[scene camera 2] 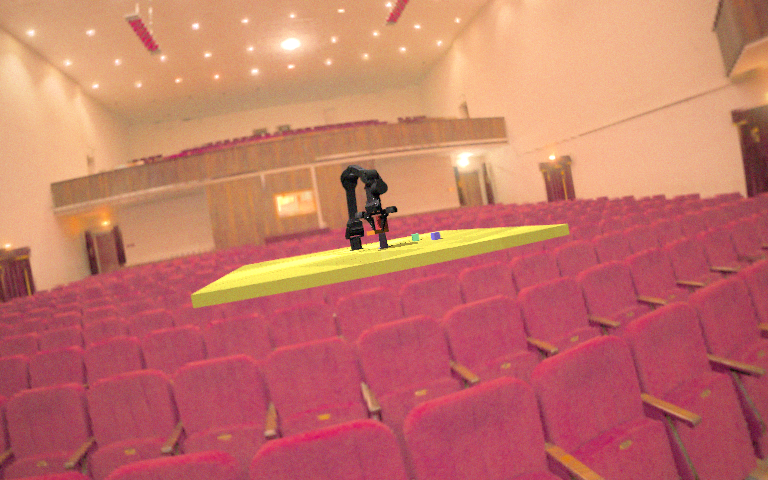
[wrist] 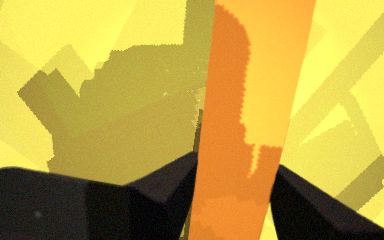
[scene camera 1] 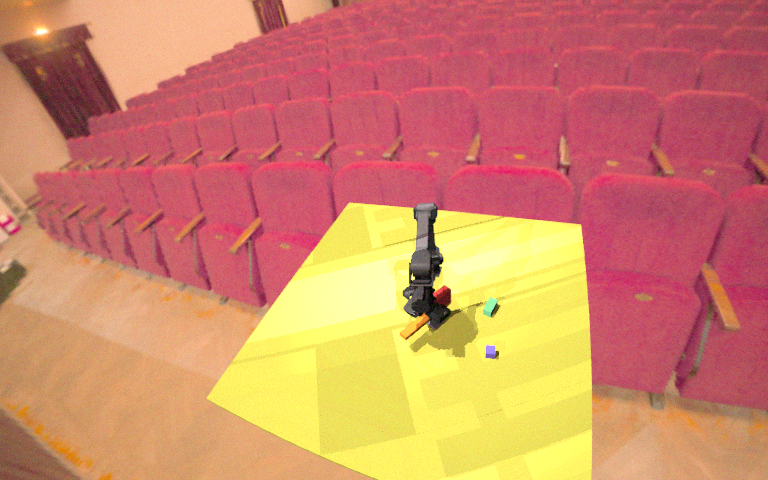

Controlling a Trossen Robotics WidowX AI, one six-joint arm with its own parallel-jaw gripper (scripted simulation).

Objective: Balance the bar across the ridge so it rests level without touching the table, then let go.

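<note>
Visible in the pictures: my gripper, together with an orange bar.
</note>
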